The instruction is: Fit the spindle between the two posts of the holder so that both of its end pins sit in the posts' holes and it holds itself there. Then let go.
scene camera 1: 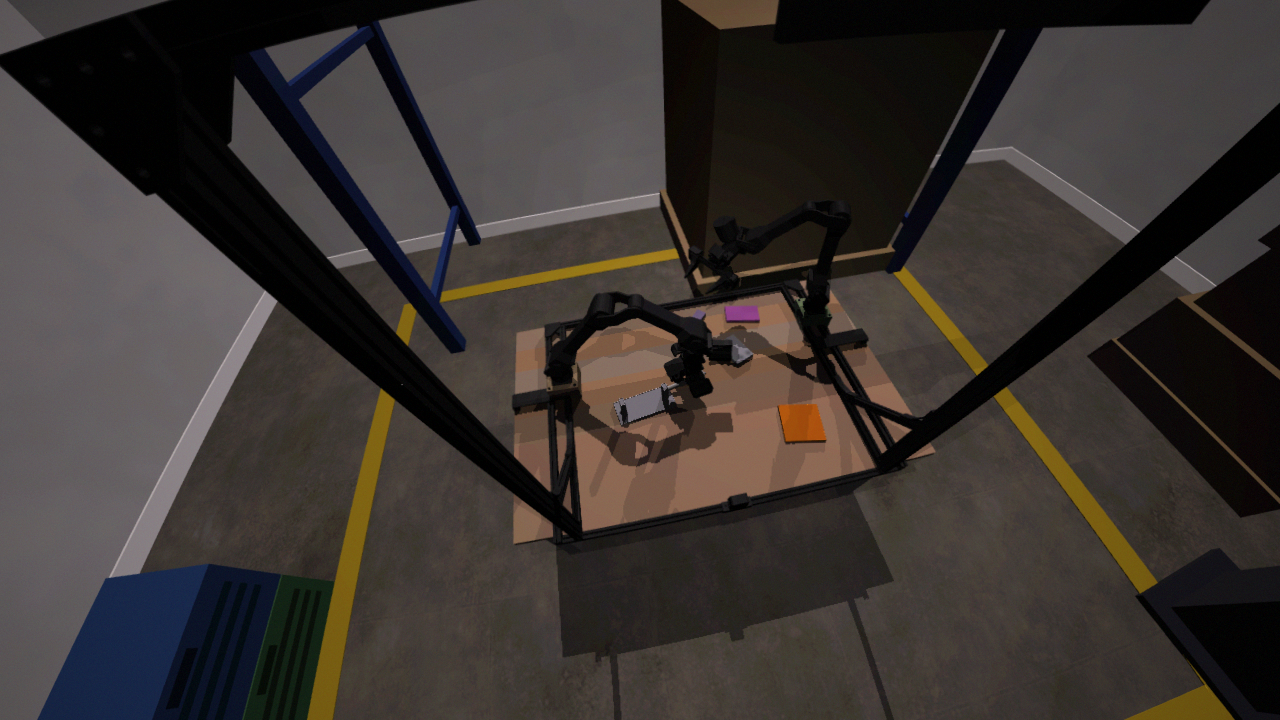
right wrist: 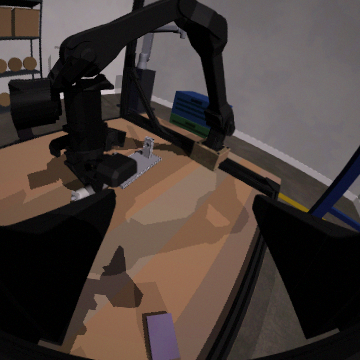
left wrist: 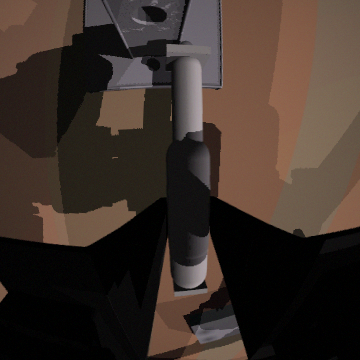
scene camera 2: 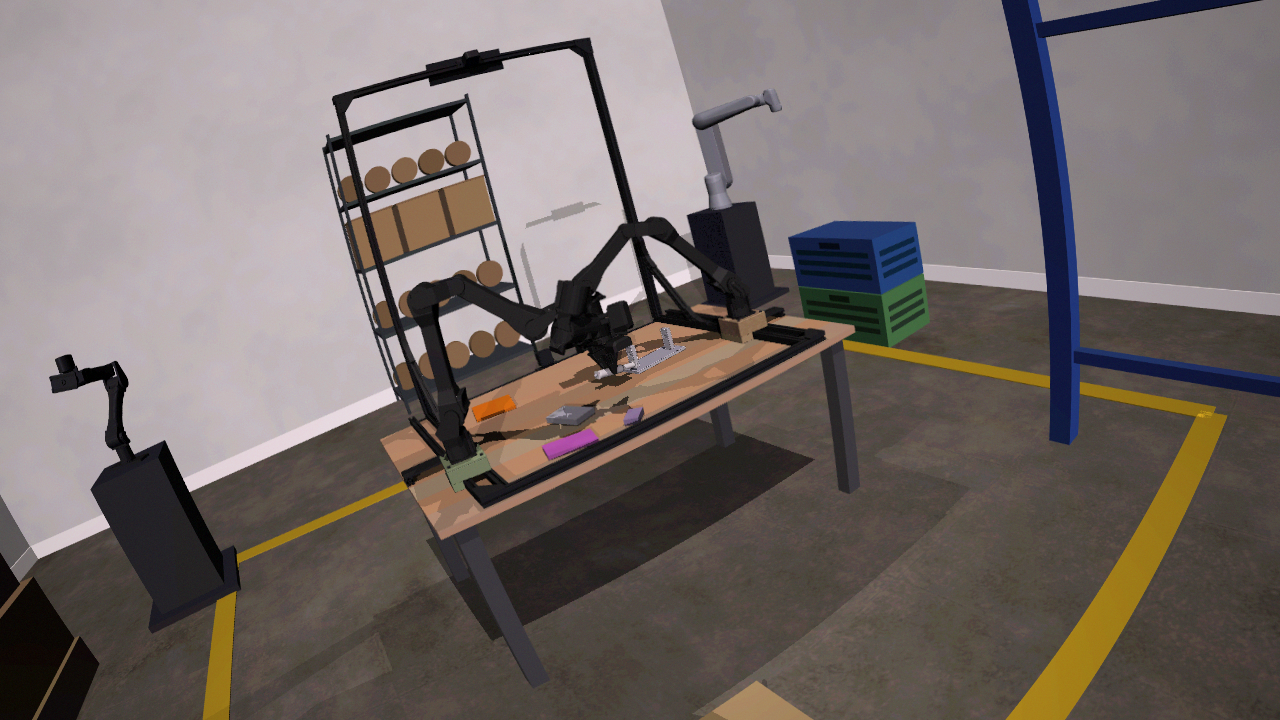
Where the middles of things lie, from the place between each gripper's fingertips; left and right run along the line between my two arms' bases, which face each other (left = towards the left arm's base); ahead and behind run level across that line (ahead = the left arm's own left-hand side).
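Counting from my left hand, I find the spindle (left wrist: 187, 159) 1 cm above and 2 cm to the left. The holder plate (scene camera 1: 651, 402) is 2 cm below my left hand, 3 cm behind it and 16 cm to the left of it.
From my right hand, the spindle is 19 cm below, 11 cm to the left and 21 cm behind, and the holder plate is 22 cm below, 25 cm to the left and 24 cm behind.
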